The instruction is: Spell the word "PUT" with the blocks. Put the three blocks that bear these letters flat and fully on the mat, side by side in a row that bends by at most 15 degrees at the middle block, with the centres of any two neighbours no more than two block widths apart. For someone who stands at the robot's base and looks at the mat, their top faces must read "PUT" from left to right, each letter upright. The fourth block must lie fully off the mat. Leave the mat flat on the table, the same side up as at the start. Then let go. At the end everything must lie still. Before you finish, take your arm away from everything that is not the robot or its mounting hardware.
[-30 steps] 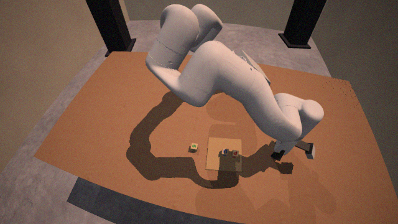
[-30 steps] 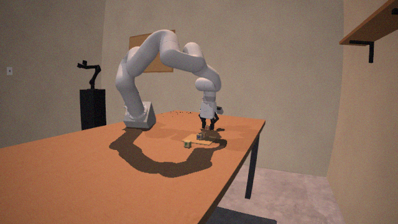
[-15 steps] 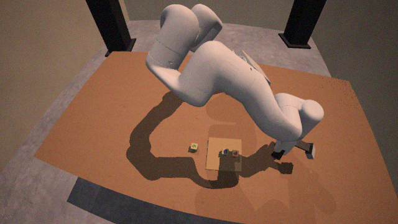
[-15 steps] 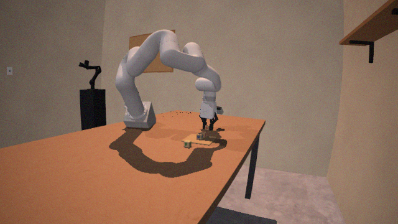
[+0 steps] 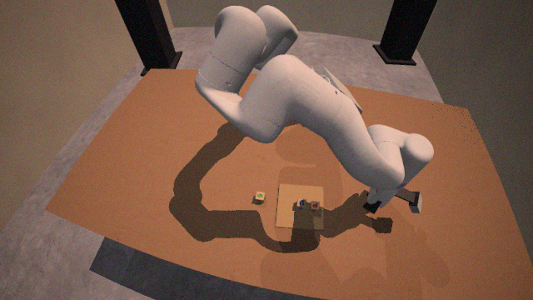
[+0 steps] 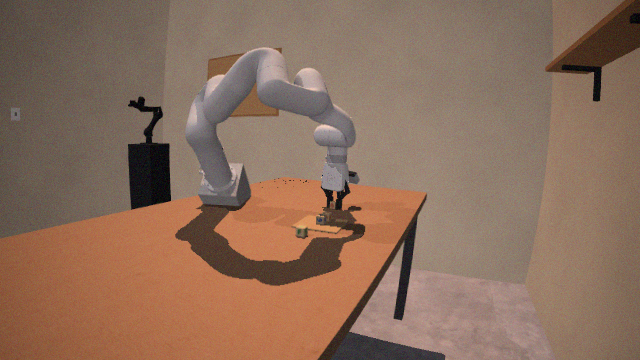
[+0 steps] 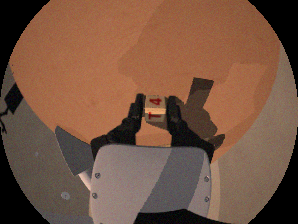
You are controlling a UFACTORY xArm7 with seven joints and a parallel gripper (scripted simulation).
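Right now the T block is 1 cm below my hand. Round my hand: tan mat 22 cm to the right, 2 cm below, 1 cm behind; then P block 18 cm to the right.
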